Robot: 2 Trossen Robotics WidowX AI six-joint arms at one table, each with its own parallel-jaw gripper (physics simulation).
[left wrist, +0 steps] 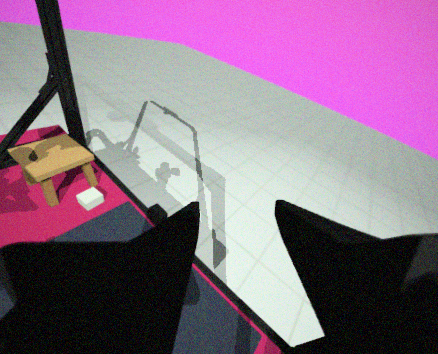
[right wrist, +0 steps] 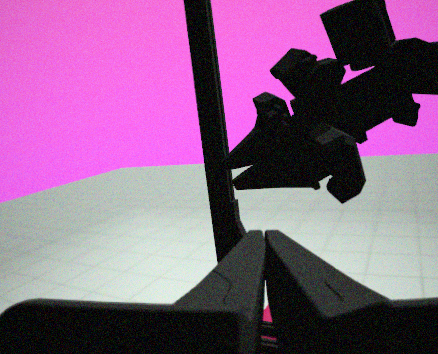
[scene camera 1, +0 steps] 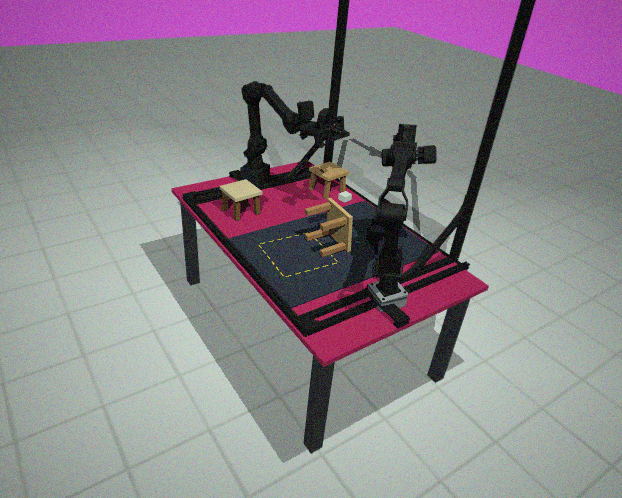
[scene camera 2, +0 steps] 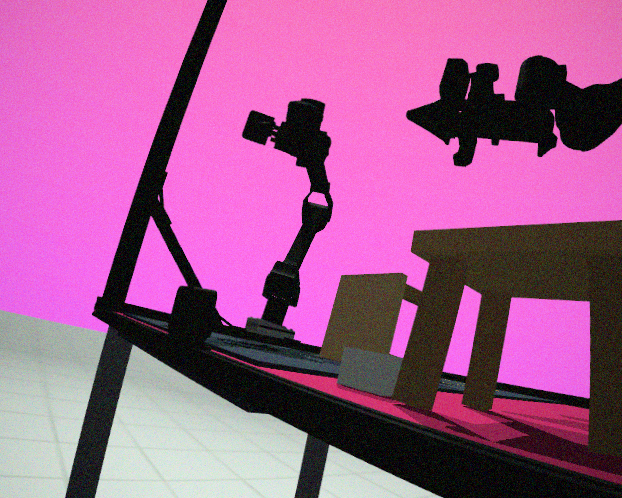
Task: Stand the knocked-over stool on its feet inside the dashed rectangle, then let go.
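Seen in the pictures: left gripper, between the fingertips: (left wrist: 237, 208) (right wrist: 227, 175) (scene camera 2: 267, 129); right gripper, between the fingertips: (right wrist: 262, 243) (scene camera 1: 349, 134) (scene camera 2: 406, 114); left arm's base, origin of its link: (scene camera 1: 388, 288) (scene camera 2: 270, 323); right arm's base, origin of its link: (scene camera 1: 255, 166).
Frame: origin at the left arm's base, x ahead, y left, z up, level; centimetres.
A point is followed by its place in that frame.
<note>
The knocked-over stool (scene camera 1: 346, 236) @[x 30.8, y 1.3, z 2.1 cm] (scene camera 2: 363, 316) @[x 39.0, y 1.0, z 3.6 cm] lies on its side on the dark mat (scene camera 1: 306, 290) @[x 12.4, y 24.7, z -4.7 cm], seat upright and legs pointing left in scene camera 1. Its lower leg ends overlap the right part of the yellow dashed rectangle (scene camera 1: 285, 275) @[x 21.9, y 29.1, z -4.6 cm] there. My left gripper (left wrist: 237, 208) @[x 30.9, y -21.4, z 33.0 cm] (right wrist: 227, 175) @[x 30.9, y -21.4, z 33.0 cm] is partly open and empty, high above the table; its fingertips are hard to make out in the scene cameras. My right gripper (scene camera 1: 347, 133) @[x 50.0, y -4.7, z 35.3 cm] (scene camera 2: 409, 114) @[x 50.0, y -4.7, z 35.3 cm] (right wrist: 262, 243) @[x 50.0, y -4.7, z 35.3 cm] is shut on nothing, raised high above the brown stool's area. Neither gripper touches the knocked-over stool, which does not show in the wrist views.
An upright brown stool (scene camera 1: 329, 171) @[x 77.9, y -11.9, z 6.1 cm] (scene camera 2: 519, 238) @[x 82.2, y -18.7, z 5.3 cm] (left wrist: 60, 157) @[x 77.1, y -13.8, z 6.1 cm] stands at the table's far edge, beside a small white block (scene camera 1: 344, 196) @[x 67.8, y -15.9, z -2.2 cm] (scene camera 2: 369, 370) @[x 71.2, y -19.3, z -3.6 cm] (left wrist: 90, 198) @[x 68.5, y -17.2, z -2.2 cm]. A pale-topped stool (scene camera 1: 240, 190) @[x 69.7, y 32.5, z 6.0 cm] stands upright at the left. Black frame posts (scene camera 1: 337, 67) @[x 96.5, y -19.7, z 47.7 cm] (scene camera 1: 495, 124) @[x 12.3, y -38.1, z 50.8 cm] rise along the far edge.
</note>
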